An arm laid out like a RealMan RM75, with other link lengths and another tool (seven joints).
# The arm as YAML. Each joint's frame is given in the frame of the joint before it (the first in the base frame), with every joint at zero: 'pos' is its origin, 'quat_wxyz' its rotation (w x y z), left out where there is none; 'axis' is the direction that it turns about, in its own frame. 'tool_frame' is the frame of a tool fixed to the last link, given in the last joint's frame.
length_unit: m
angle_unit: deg
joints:
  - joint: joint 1
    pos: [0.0, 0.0, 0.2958]
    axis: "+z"
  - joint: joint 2
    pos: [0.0, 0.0, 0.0]
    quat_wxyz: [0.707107, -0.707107, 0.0, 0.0]
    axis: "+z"
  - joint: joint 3
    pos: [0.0, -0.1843, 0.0]
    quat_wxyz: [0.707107, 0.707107, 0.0, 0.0]
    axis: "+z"
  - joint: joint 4
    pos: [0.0, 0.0, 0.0]
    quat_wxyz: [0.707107, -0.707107, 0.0, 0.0]
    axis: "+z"
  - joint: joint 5
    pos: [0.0, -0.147, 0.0]
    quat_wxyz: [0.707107, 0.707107, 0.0, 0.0]
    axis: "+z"
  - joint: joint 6
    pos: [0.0, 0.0, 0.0]
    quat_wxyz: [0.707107, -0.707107, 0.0, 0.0]
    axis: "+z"
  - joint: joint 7
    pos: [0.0, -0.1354, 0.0]
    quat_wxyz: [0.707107, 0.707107, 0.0, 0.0]
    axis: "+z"
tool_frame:
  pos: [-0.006, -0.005, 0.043]
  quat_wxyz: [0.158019, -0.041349, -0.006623, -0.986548]
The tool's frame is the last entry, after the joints.
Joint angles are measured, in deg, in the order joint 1, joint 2, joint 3, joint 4, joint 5, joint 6, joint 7. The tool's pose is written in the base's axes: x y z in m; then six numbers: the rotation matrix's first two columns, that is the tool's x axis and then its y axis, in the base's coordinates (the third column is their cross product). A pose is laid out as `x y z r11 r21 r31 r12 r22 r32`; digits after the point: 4 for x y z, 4 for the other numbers.
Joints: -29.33 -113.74 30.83 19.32 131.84 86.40 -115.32
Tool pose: -0.2207 0.2118 0.0338 -0.4371 -0.8025 -0.4062 -0.8508 0.5153 -0.1026
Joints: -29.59 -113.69 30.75 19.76 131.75 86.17 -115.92
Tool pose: -0.2207 0.2148 0.0352 -0.4359 -0.8013 -0.4097 -0.8532 0.5128 -0.0950
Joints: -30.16 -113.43 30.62 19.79 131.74 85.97 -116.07
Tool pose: -0.2200 0.2183 0.0368 -0.4425 -0.7964 -0.4122 -0.8508 0.5181 -0.0876
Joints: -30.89 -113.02 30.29 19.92 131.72 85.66 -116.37
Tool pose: -0.2194 0.2237 0.0396 -0.4493 -0.7895 -0.4182 -0.8490 0.5231 -0.0753
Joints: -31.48 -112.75 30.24 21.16 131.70 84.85 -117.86
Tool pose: -0.2209 0.2313 0.0440 -0.4506 -0.7856 -0.4241 -0.8551 0.5163 -0.0478
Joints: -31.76 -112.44 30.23 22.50 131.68 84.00 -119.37
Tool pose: -0.2238 0.2381 0.0491 -0.4489 -0.7828 -0.4309 -0.8631 0.5048 -0.0179
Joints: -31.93 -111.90 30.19 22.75 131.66 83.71 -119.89
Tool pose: -0.2258 0.2413 0.0528 -0.4493 -0.7810 -0.4338 -0.8660 0.5001 -0.0035
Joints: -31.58 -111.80 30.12 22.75 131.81 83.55 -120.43
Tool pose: -0.2283 0.2402 0.0534 -0.4373 -0.7882 -0.4331 -0.8740 0.4860 -0.0020
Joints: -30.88 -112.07 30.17 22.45 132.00 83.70 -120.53
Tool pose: -0.2300 0.2353 0.0508 -0.4224 -0.7992 -0.4276 -0.8811 0.4728 -0.0133
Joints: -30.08 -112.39 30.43 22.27 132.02 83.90 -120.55
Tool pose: -0.2316 0.2299 0.0482 -0.4091 -0.8091 -0.4219 -0.8869 0.4612 -0.0246
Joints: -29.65 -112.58 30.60 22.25 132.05 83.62 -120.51
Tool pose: -0.2334 0.2279 0.0469 -0.4040 -0.8128 -0.4197 -0.8904 0.4545 -0.0233
